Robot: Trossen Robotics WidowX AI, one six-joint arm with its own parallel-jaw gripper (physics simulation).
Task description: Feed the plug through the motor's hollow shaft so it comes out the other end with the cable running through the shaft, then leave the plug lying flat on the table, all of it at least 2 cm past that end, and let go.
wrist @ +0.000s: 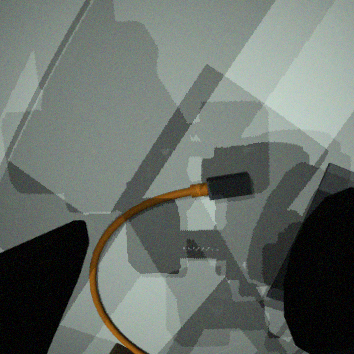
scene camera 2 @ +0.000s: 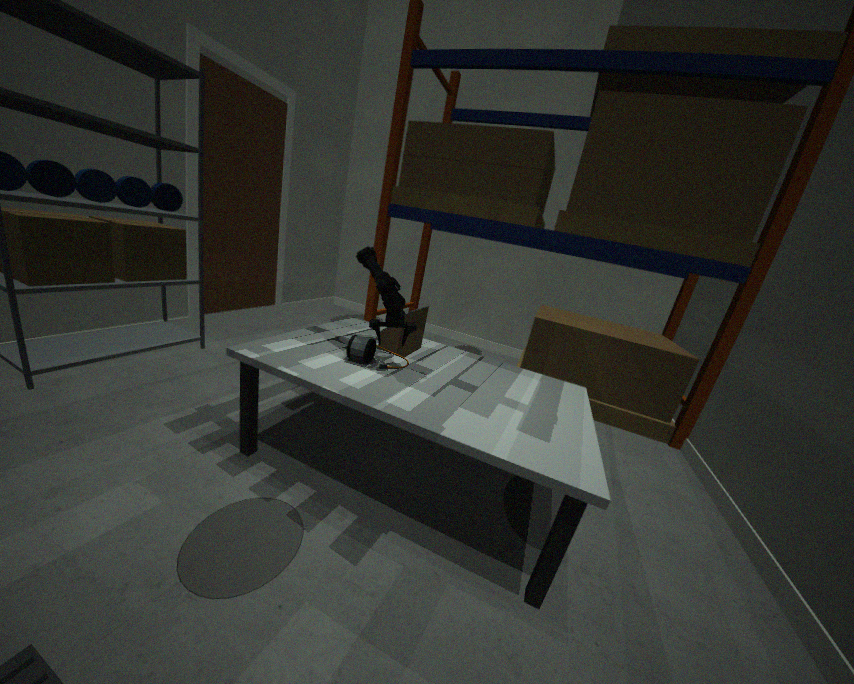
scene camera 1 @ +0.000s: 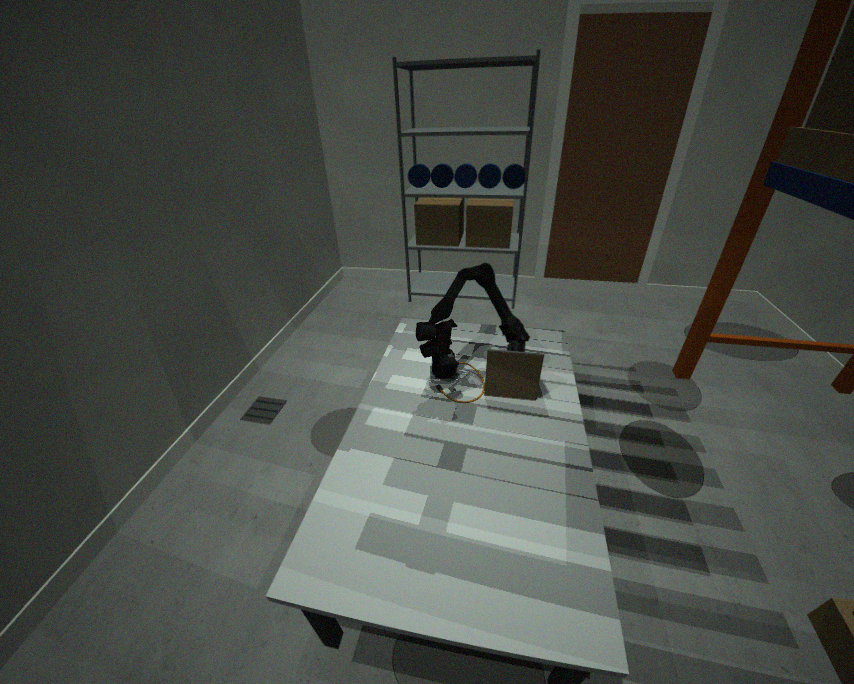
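Where they show: gripper, fingertip midpoint: (wrist: 203,228) (scene camera 2: 391,345) (scene camera 1: 439,372); arm's base, link origin: (scene camera 1: 516,356).
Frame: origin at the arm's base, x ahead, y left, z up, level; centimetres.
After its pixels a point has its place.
Observation:
The black plug (wrist: 230,185) @(y 11.1, x 29.0, z -12.7 cm) lies on the table in the wrist view, attached to the orange cable (wrist: 94,270) @(y 15.6, x 16.4, z -13.6 cm) (scene camera 1: 464,401) @(y 16.2, x 17.2, z -13.5 cm) (scene camera 2: 407,361) @(y 14.3, x 14.3, z -13.6 cm), which curves away down and left. The dark cylindrical motor (scene camera 1: 444,366) (scene camera 2: 361,349) @(y 2.8, x 34.2, z -7.2 cm) stands on the table beside the cable loop; its shaft opening is too small to make out. The motor cannot be made out in the wrist view. My gripper (wrist: 203,228) @(y 12.8, x 28.3, z -3.6 cm) (scene camera 2: 392,330) @(y 12.8, x 28.3, z -3.6 cm) is open and empty, above the table. The plug lies below and between its wide-set fingers, untouched. The plug is too small to make out surely in the scene views.
A brown upright panel (scene camera 1: 513,374) @(y 9.2, x 0.0, z -1.9 cm) (scene camera 2: 417,334) @(y 9.1, x -1.2, z -4.9 cm) stands on the table (scene camera 1: 456,591) @(y 83.2, x 5.2, z -14.1 cm) (scene camera 2: 563,441) @(y 84.3, x 29.6, z -14.1 cm) beside the cable loop. A grey shelf unit (scene camera 1: 400,178) stands behind the table, and an orange and blue rack (scene camera 2: 389,171) stands beyond it. Striped shadows cross the table top.

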